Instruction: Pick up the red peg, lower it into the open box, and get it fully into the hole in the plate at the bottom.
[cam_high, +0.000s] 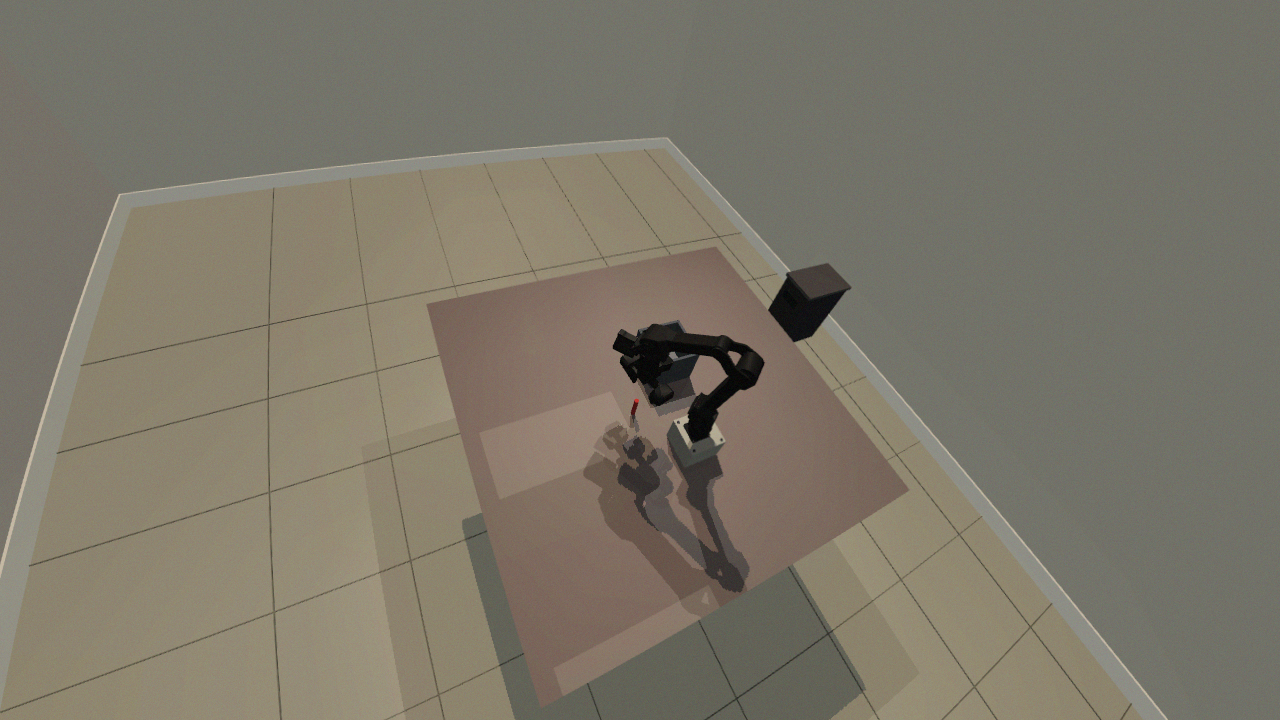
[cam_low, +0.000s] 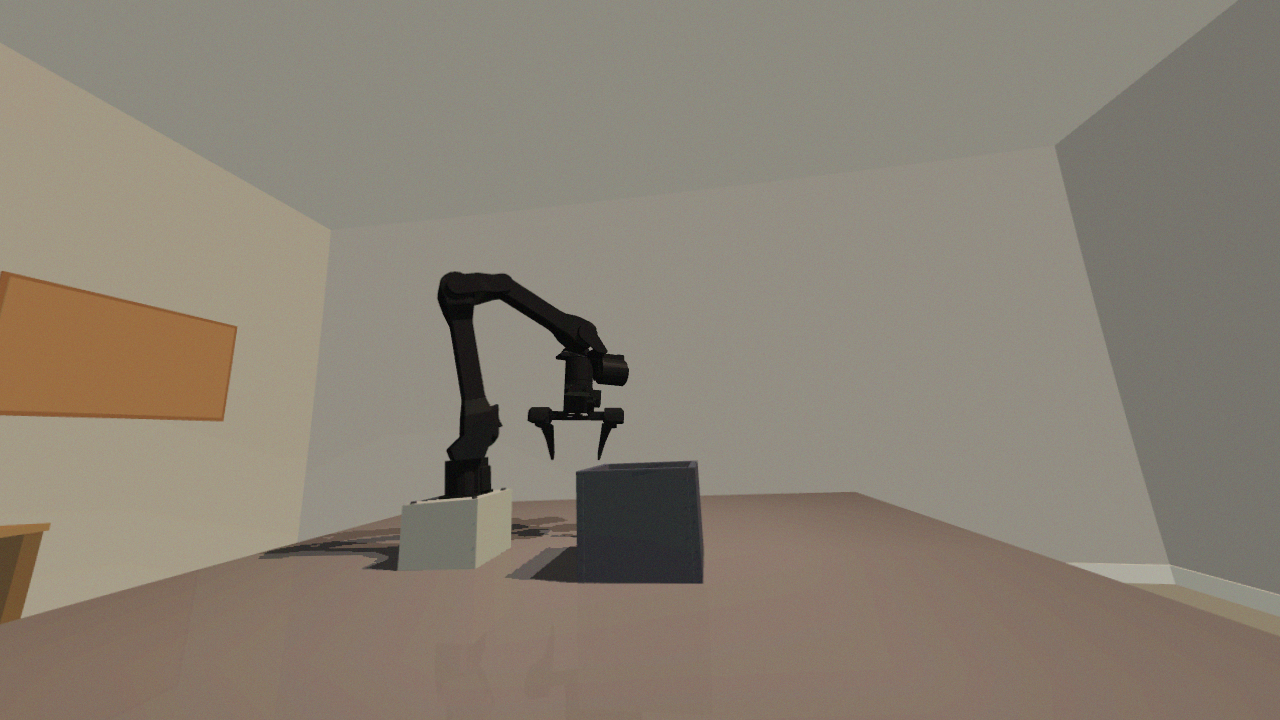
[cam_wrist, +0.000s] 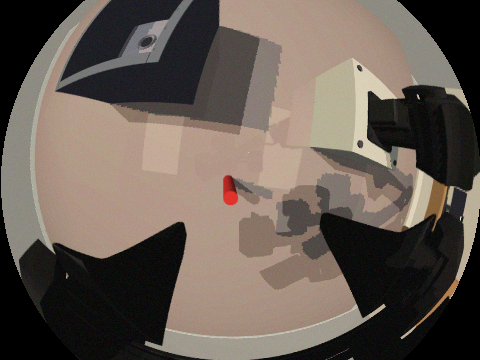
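The red peg is 10 mm ahead of my gripper tip, 10 mm to the left of it and 100 mm below it. From my gripper tip the other things lie so: light grey plate 160 mm ahead, 170 mm to the right, 100 mm below.
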